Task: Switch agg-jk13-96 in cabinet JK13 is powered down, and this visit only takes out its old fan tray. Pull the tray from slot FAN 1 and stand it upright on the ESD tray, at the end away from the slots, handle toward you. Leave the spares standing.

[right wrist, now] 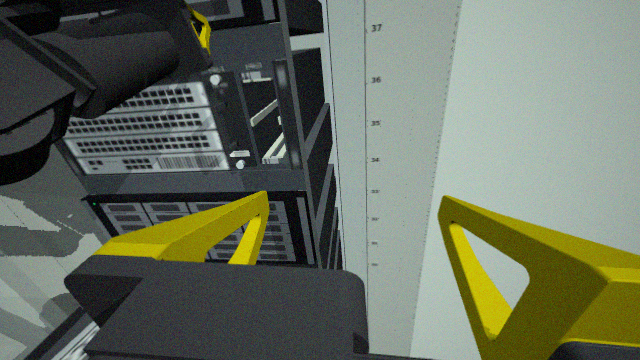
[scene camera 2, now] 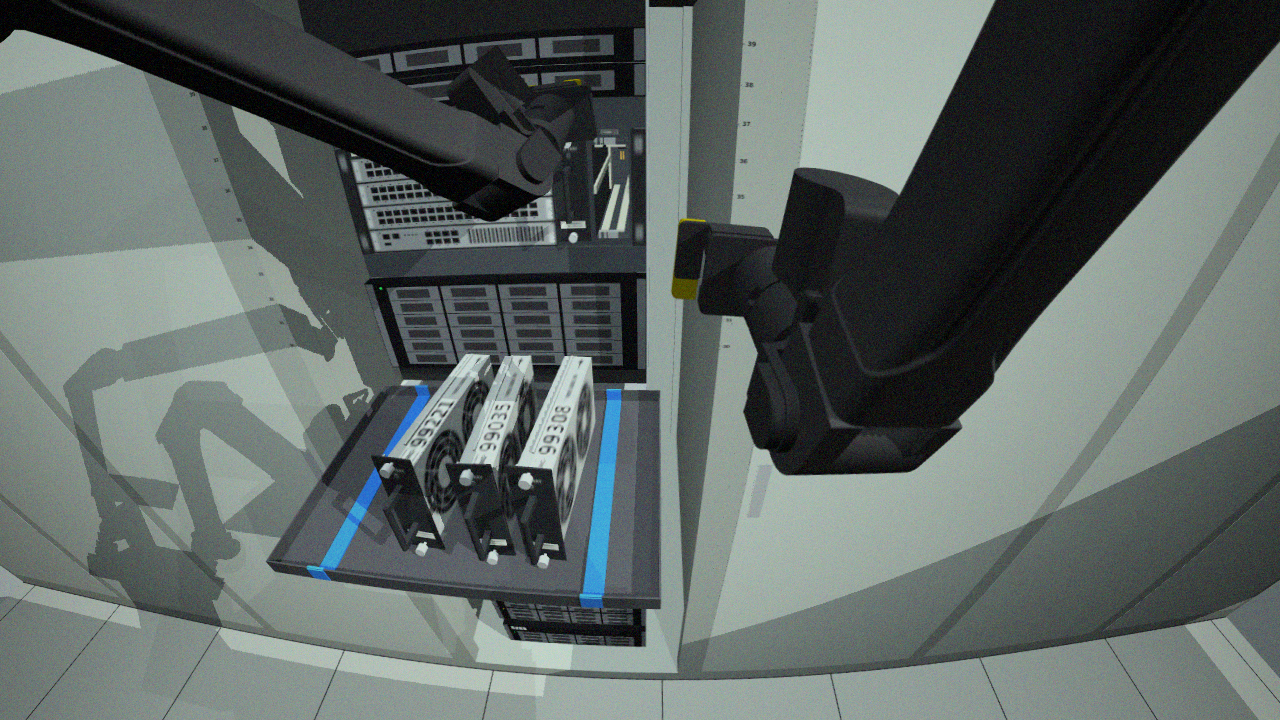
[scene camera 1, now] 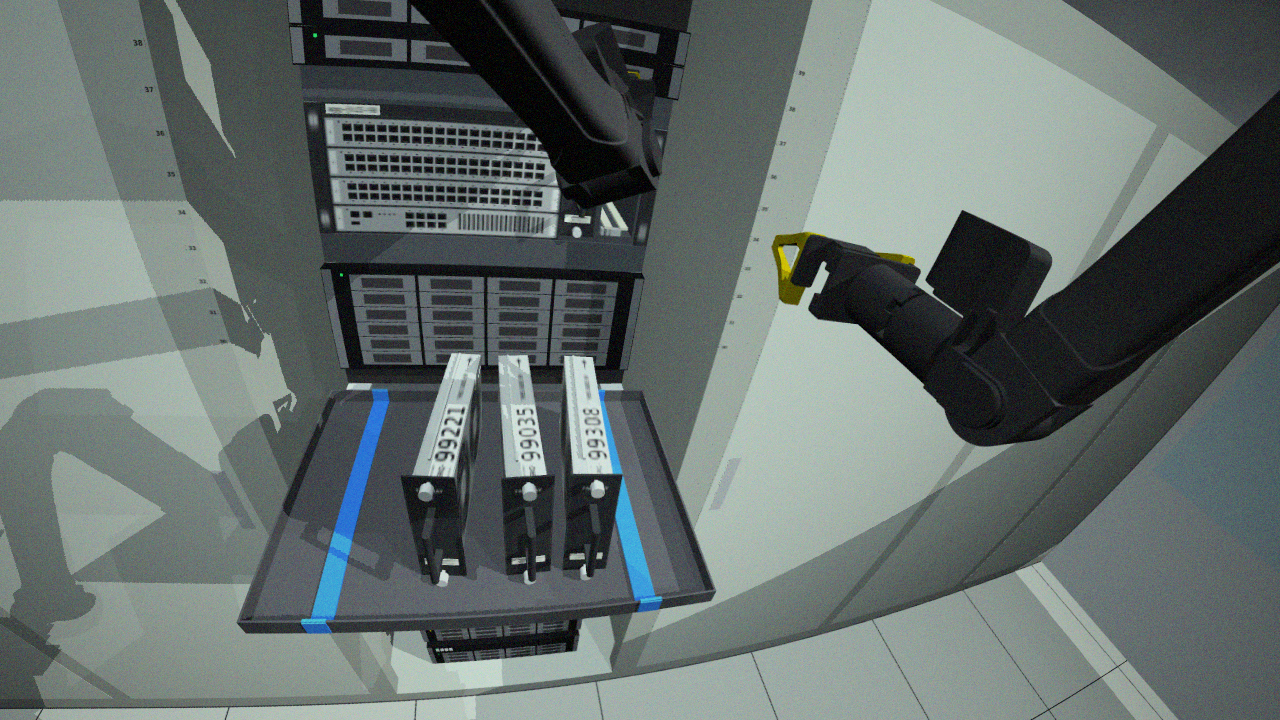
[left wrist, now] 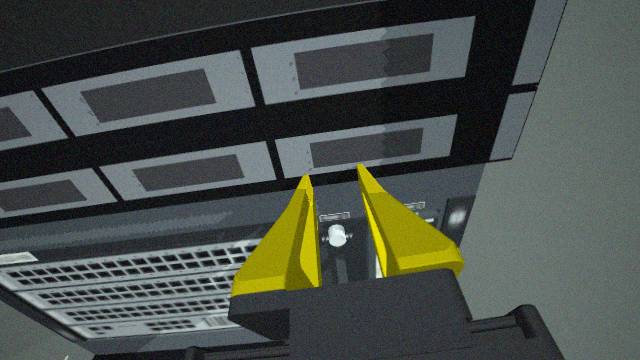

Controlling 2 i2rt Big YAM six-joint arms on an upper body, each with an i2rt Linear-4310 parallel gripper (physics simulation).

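The old fan tray (scene camera 2: pixel 575 192) (left wrist: pixel 345 257) (right wrist: pixel 227 117) is in its slot at the right of the switch's port rows, with a dark narrow faceplate and white screw knobs. My left gripper (left wrist: pixel 333 176) is partly open and empty; its fingers stand either side of the tray's upper knob in the left wrist view, apart from the handle. The left arm hides much of the tray in scene camera 1. My right gripper (right wrist: pixel 351 202) (scene camera 2: pixel 687 259) is wide open and empty, beside the cabinet. Three spares, 99221 (scene camera 1: pixel 450 420), 99035 (scene camera 1: pixel 519 420) and 99308 (scene camera 1: pixel 586 420), stand upright on the ESD tray (scene camera 1: pixel 295 573) (scene camera 2: pixel 633 510).
The switch (scene camera 1: pixel 438 179) (right wrist: pixel 165 130) has an open bay (scene camera 2: pixel 614 188) (right wrist: pixel 265 115) with light rails right of the fan tray. Drive units sit above (left wrist: pixel 350 65) and below (scene camera 1: pixel 483 313) it. Blue tape strips (scene camera 1: pixel 344 519) (scene camera 2: pixel 601 501) cross the ESD tray. Cabinet side panels flank the bay.
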